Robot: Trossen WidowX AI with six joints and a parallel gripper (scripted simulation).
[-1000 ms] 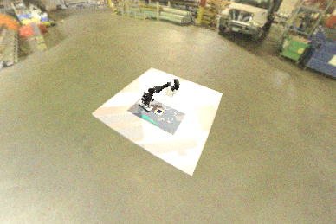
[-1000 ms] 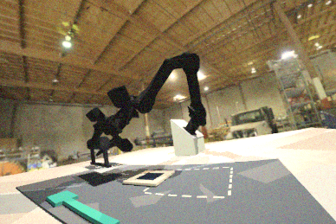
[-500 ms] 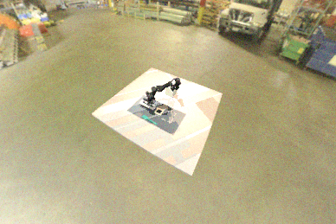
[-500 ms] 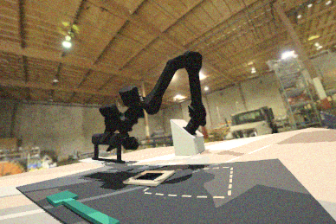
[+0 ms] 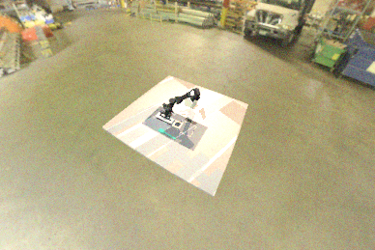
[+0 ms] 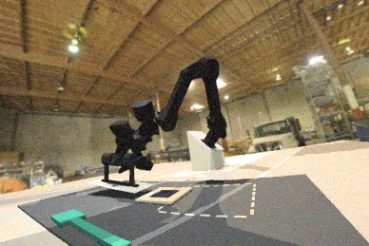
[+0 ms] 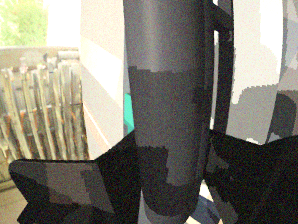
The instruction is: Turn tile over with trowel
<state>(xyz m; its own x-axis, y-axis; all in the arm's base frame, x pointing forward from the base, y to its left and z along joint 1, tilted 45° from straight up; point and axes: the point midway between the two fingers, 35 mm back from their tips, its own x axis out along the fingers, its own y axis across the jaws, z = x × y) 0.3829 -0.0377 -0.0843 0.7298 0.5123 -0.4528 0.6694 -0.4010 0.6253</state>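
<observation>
My gripper tip is now 10 mm past the dark mat, 110 mm to the right of it and 90 mm above it. The rest, counted from my gripper tip: tile (40 mm behind, 130 mm to the left, 70 mm below); teal T-shaped piece (130 mm ahead, 100 mm to the left, 70 mm below).
</observation>
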